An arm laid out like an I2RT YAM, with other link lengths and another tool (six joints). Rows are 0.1 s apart.
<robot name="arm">
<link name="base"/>
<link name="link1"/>
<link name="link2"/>
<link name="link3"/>
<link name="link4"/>
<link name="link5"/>
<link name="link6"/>
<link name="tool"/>
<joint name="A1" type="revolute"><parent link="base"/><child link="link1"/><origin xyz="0.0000 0.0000 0.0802"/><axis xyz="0 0 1"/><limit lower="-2.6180" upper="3.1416"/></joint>
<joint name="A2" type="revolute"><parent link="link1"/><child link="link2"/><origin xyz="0.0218 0.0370 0.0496" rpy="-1.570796 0.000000 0.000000"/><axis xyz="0 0 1"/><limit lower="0.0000" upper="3.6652"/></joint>
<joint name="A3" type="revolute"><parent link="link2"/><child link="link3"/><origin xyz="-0.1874 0.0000 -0.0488" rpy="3.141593 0.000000 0.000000"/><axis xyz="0 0 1"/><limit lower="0.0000" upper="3.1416"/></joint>
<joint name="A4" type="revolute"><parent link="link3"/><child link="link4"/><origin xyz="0.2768 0.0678 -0.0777"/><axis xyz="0 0 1"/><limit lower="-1.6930" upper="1.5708"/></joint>
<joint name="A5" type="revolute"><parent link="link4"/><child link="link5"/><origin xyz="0.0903 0.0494 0.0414" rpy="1.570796 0.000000 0.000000"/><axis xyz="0 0 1"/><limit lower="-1.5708" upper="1.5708"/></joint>
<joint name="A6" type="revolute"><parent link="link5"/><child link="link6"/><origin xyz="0.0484 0.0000 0.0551" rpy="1.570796 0.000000 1.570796"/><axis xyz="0 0 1"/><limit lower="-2.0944" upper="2.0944"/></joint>
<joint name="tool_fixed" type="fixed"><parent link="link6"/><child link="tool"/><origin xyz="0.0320 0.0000 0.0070" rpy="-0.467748 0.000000 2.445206"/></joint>
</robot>
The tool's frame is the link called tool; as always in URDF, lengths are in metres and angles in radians.
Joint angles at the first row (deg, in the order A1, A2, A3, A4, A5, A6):
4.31 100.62 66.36 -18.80 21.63 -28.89
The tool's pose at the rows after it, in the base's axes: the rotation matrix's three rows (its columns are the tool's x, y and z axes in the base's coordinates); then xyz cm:
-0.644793, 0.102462, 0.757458; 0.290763, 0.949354, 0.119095; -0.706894, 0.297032, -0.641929; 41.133, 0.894, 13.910
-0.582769, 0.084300, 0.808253; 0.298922, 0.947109, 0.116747; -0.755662, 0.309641, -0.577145; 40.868, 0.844, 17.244
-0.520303, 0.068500, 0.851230; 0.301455, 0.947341, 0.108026; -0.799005, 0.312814, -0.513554; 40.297, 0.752, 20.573
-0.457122, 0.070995, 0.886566; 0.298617, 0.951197, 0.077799; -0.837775, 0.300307, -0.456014; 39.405, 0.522, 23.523
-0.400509, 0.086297, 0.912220; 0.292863, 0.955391, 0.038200; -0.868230, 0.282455, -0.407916; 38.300, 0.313, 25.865
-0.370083, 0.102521, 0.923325; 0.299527, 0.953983, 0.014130; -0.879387, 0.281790, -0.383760; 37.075, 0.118, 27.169
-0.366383, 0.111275, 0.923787; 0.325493, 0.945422, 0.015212; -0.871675, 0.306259, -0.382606; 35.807, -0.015, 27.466
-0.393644, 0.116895, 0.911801; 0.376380, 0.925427, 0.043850; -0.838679, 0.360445, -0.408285; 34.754, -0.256, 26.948
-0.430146, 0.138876, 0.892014; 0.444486, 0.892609, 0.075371; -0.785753, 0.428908, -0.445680; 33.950, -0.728, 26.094
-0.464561, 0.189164, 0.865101; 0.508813, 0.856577, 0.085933; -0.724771, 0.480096, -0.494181; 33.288, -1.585, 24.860
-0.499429, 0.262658, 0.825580; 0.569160, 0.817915, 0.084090; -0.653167, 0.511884, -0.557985; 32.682, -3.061, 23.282
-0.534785, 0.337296, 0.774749; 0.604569, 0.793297, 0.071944; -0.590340, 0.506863, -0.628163; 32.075, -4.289, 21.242
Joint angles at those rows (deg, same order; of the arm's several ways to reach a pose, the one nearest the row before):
4.31 97.24 66.56 -18.81 21.60 -28.76
4.31 92.39 66.72 -19.23 21.92 -28.48
4.31 87.57 67.01 -19.93 22.61 -28.51
4.25 83.07 67.01 -20.53 24.50 -28.72
4.30 78.97 66.57 -21.07 26.98 -28.91
4.29 75.26 65.46 -22.44 28.33 -28.33
4.26 71.75 63.62 -24.76 27.97 -26.62
3.82 69.28 62.19 -28.57 25.34 -23.71
2.82 68.13 61.69 -33.09 21.77 -20.05
1.12 68.00 61.24 -37.25 18.84 -16.93
-1.78 68.80 60.88 -41.36 15.92 -14.97
-4.16 70.09 59.57 -44.15 14.69 -14.42

